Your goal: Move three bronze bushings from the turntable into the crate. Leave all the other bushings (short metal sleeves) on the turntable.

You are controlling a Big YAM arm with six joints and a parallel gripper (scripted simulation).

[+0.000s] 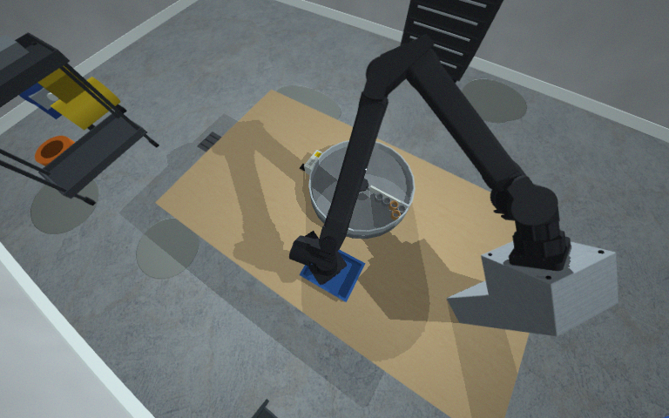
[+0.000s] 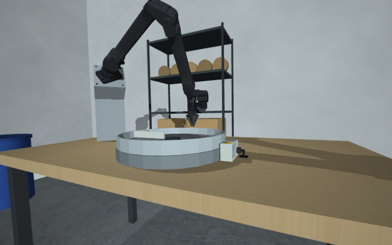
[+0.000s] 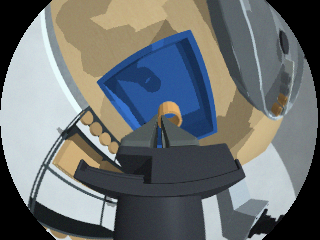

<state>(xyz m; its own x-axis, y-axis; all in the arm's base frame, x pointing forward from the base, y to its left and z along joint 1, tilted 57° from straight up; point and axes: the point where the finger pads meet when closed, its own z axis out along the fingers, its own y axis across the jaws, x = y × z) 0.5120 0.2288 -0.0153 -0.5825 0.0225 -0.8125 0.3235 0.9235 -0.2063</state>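
Now: the blue crate 5 cm below my hand, 1 cm to the right of it and 1 cm behind it. Round my hand: grey turntable (37 cm to the right, 4 cm ahead, 3 cm below).
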